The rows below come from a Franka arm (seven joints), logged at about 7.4 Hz.
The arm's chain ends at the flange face. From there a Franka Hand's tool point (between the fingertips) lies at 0.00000 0.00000 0.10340 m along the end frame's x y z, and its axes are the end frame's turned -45 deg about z.
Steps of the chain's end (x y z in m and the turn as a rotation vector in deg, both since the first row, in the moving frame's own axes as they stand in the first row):
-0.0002 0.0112 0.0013 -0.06 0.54 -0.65
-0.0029 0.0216 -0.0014 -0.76 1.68 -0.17
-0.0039 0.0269 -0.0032 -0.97 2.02 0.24
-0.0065 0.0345 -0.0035 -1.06 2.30 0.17
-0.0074 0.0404 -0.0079 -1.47 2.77 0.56
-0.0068 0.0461 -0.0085 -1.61 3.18 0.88
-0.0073 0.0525 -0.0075 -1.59 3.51 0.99
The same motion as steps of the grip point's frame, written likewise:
-0.0074 0.0085 0.0013 -0.42 0.34 -0.65
-0.0161 0.0163 -0.0015 -1.73 0.65 -0.17
-0.0204 0.0201 -0.0033 -2.11 0.74 0.24
-0.0274 0.0241 -0.0036 -2.38 0.88 0.17
-0.0322 0.0288 -0.0081 -3.00 0.92 0.56
-0.0355 0.0339 -0.0087 -3.39 1.11 0.88
-0.0399 0.0385 -0.0077 -3.61 1.36 0.99

